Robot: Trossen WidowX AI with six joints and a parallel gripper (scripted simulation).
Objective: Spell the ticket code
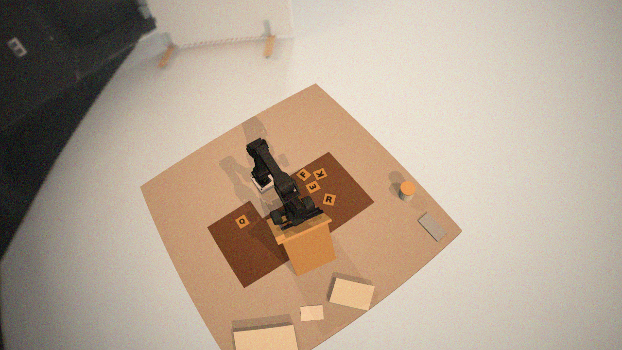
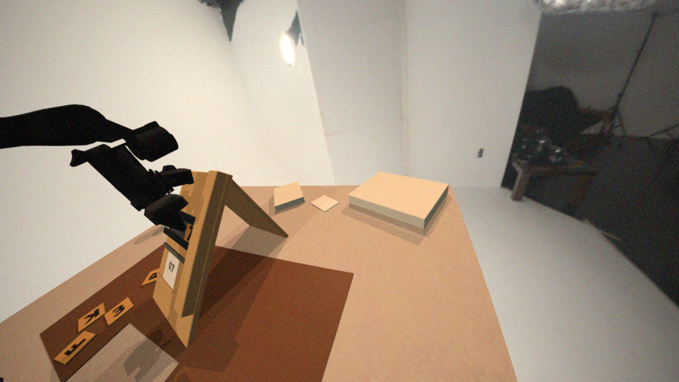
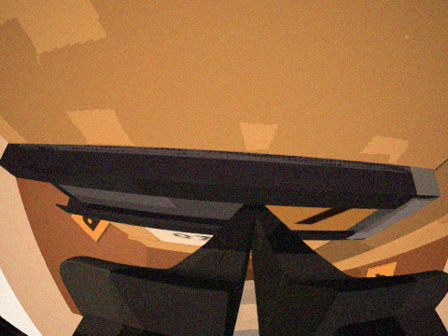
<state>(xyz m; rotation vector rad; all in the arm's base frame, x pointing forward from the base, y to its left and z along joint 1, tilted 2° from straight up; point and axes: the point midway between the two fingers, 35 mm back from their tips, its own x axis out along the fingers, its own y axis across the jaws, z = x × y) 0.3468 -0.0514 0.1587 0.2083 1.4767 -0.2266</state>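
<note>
Now: gripper tip 5 cm past the white ticket, 6 cm to the right of it and 8 cm above it. Round my gripper tip: large box 36 cm ahead, 48 cm to the right, 14 cm below; then small card 34 cm ahead, 21 cm to the right, 16 cm below; then grey block 43 cm ahead, 51 cm to the left, 16 cm below.
</note>
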